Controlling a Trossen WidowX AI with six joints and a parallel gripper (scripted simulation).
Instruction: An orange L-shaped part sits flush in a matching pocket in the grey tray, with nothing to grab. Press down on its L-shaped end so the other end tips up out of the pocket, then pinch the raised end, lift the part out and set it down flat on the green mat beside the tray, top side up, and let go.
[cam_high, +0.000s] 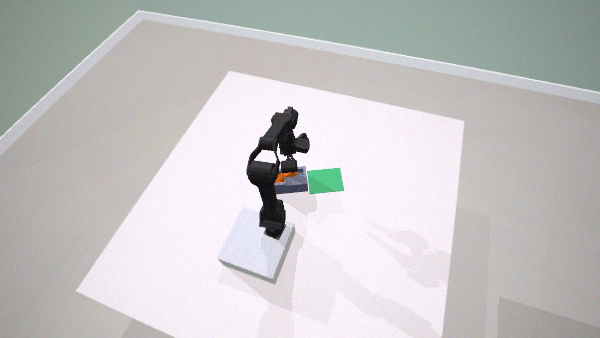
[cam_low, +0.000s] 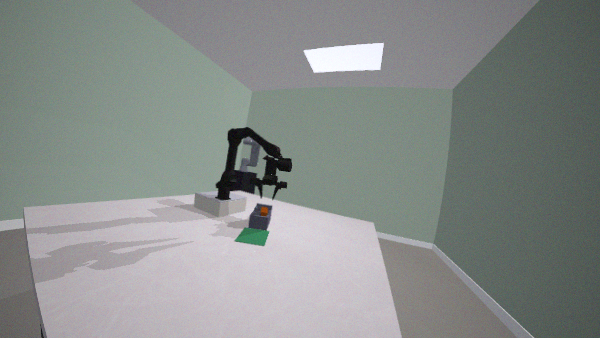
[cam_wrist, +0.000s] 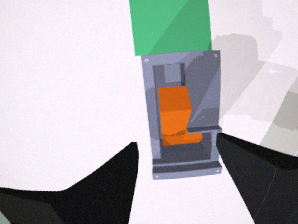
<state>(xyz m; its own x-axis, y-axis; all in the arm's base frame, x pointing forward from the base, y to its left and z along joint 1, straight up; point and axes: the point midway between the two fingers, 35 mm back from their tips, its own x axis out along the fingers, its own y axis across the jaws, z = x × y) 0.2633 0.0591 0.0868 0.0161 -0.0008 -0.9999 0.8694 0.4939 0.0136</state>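
The orange L-shaped part is 3 cm behind my gripper tip, 2 cm to the left of it and 10 cm below it. Also, from my gripper tip: green mat: 5 cm ahead, 14 cm to the right, 15 cm below.
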